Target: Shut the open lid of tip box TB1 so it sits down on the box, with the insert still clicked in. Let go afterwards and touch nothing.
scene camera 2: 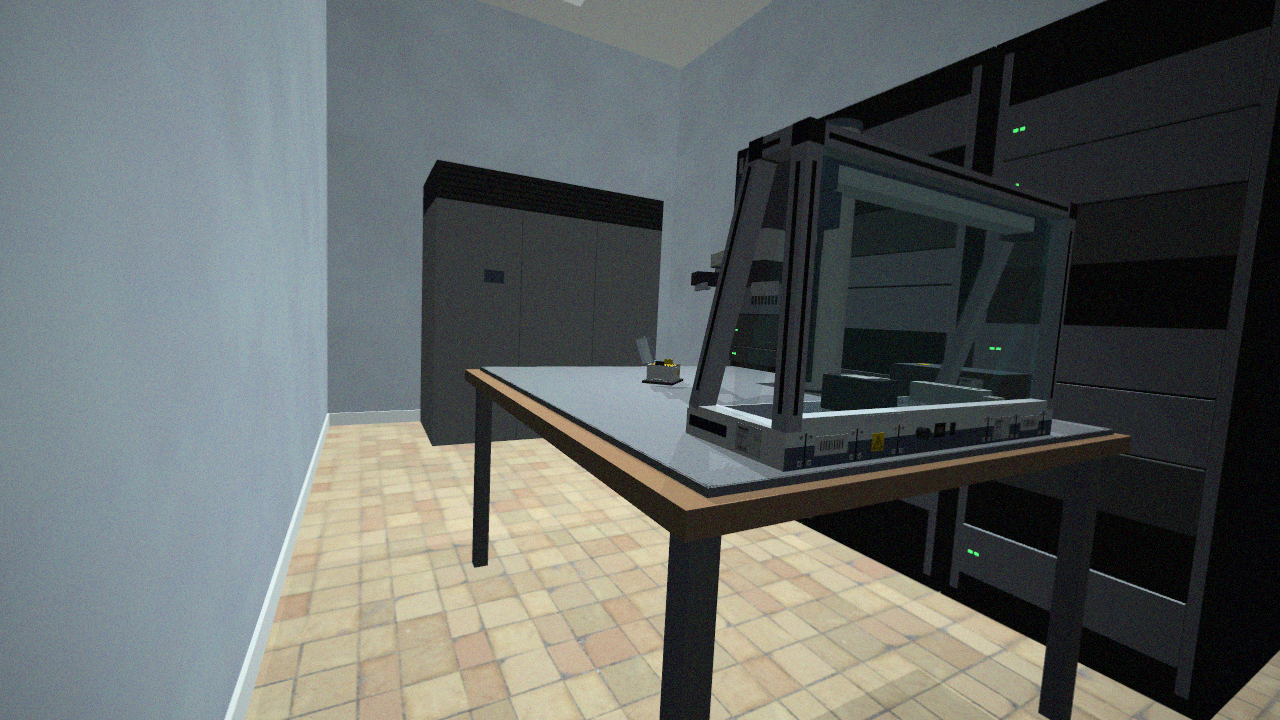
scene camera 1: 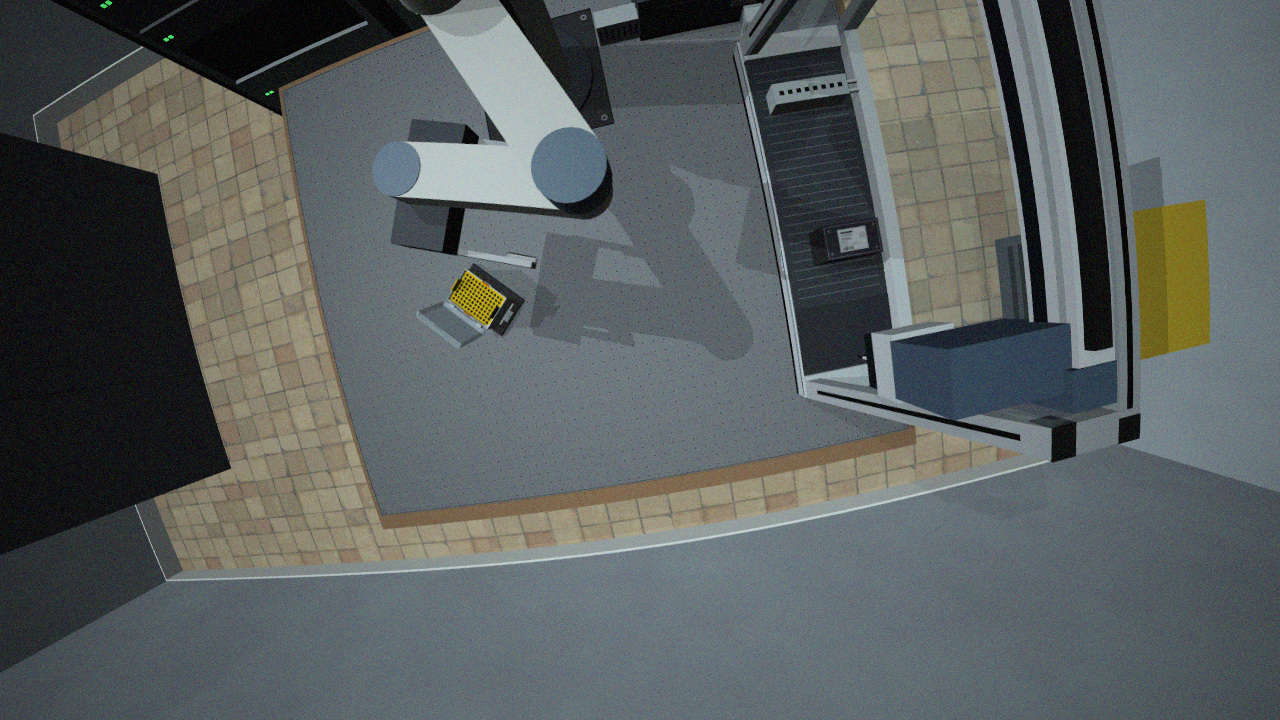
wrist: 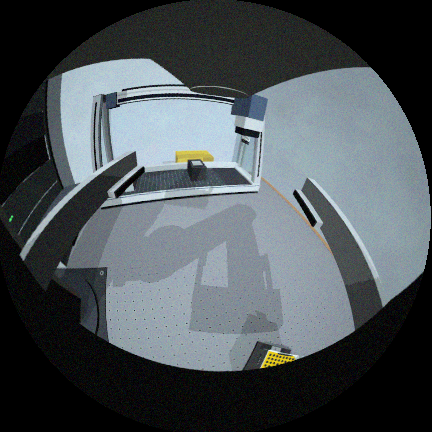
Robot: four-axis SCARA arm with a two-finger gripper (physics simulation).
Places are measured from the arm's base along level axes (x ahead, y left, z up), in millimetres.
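Pixels of known places: gripper, fingertip midpoint: (wrist: 221, 167); arm's base at its link origin: (wrist: 70, 311).
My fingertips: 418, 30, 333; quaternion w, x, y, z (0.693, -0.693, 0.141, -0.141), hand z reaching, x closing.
Ahead of a thing's pixels: the offset from my fingertips to its top centre, as dx, dy, dz. "spot": to the spot under its first point. Level surfaces: height alone.
Tip box TB1 {+66, -264, -246} (scene camera 1: 480, 298) (scene camera 2: 663, 373) (wrist: 279, 359) stands on the grey table mat with its yellow insert in its top; whether the insert is clicked in is too small to tell. Its pale lid {spot: +110, -320, -224} (scene camera 1: 450, 323) (scene camera 2: 645, 350) is open: it leans outward at the lower left side in the first scene view and stands steeply up in the second. The wrist view shows part of the box at its bottom edge. My gripper (wrist: 221, 167) is open, its two long dark fingers wide apart, with no thing between them. It is above the table, apart from the box; the arm partly hides it in the first scene view.
A framed machine (scene camera 1: 781, 234) (scene camera 2: 791, 295) stands on the table mat {dz -320} (scene camera 1: 572, 429) (scene camera 2: 572, 402). On its dark ribbed bed are a labelled black block {spot: +113, +534, -200} (scene camera 1: 848, 240) (wrist: 196, 167) and a white slotted bar {spot: -205, +531, -226} (scene camera 1: 810, 92). A blue housing {spot: +305, +465, +168} (scene camera 1: 975, 367) (wrist: 250, 106) sits at its near end.
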